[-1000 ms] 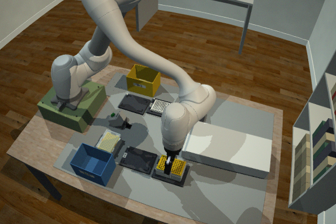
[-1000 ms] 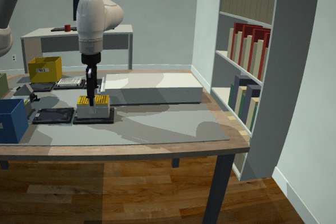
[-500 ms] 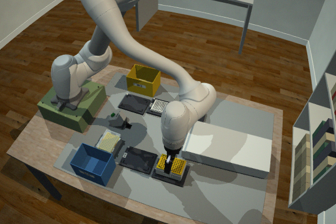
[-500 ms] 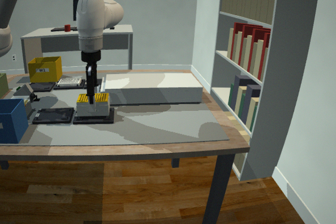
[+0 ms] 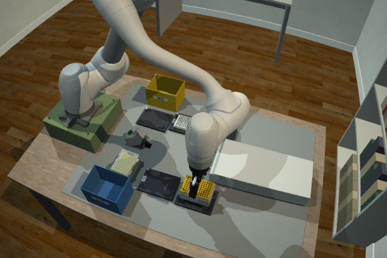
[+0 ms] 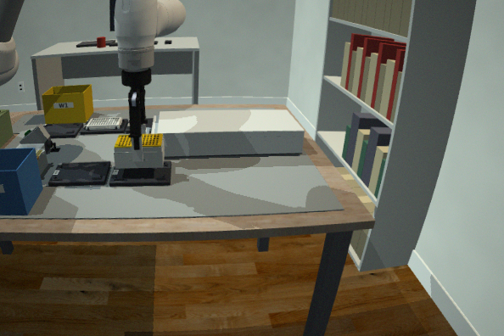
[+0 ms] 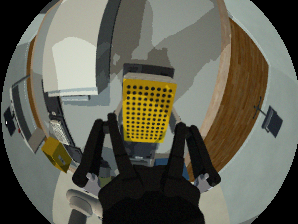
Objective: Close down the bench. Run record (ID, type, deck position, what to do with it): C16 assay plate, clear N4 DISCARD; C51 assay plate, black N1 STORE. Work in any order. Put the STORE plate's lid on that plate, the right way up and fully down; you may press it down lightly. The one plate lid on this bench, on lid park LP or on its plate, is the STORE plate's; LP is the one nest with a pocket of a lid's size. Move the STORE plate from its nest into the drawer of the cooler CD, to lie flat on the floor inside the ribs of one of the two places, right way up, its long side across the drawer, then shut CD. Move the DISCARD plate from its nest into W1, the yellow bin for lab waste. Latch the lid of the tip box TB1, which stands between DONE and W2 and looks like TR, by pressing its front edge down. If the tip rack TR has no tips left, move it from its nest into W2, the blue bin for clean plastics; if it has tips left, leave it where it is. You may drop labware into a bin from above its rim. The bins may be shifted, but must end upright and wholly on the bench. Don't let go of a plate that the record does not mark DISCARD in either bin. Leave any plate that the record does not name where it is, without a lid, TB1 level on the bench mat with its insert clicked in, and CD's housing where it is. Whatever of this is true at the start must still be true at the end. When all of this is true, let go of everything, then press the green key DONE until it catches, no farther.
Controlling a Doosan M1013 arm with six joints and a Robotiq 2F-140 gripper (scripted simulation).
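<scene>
My hand is 37 cm past the blue bin W2, 12 cm to the left of it and 5 cm above it. Round my hand: black plate: 12 cm ahead, 20 cm to the left, 7 cm below; tip rack TR: 1 cm behind, 1 cm to the right, 1 cm below; grey plate lid: 12 cm ahead, 20 cm to the left, 7 cm below.
</scene>
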